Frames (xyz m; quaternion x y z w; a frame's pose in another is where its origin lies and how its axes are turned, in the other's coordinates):
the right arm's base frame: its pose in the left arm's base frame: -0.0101 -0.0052 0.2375 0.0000 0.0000 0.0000 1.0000
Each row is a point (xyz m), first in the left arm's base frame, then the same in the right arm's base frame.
Working: the left arm's base frame: its pose in the right arm's base frame: 0.0101 0.0052 -0.2375 0.0000 0.0000 0.0000 1.0000

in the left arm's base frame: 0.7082 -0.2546 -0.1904
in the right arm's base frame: 0.7183 -0.2494 -0.4279
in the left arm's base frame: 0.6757 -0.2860 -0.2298
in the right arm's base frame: 0.6858 -0.2808 -0.4673
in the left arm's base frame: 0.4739 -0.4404 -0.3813
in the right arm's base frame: 0.4840 -0.4352 -0.6188
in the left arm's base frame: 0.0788 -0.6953 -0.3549
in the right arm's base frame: 0.0889 -0.6901 -0.5924
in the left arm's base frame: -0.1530 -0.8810 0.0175
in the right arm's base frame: -0.1429 -0.8758 -0.2200
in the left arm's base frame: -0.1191 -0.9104 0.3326
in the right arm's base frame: -0.1090 -0.9052 0.0951
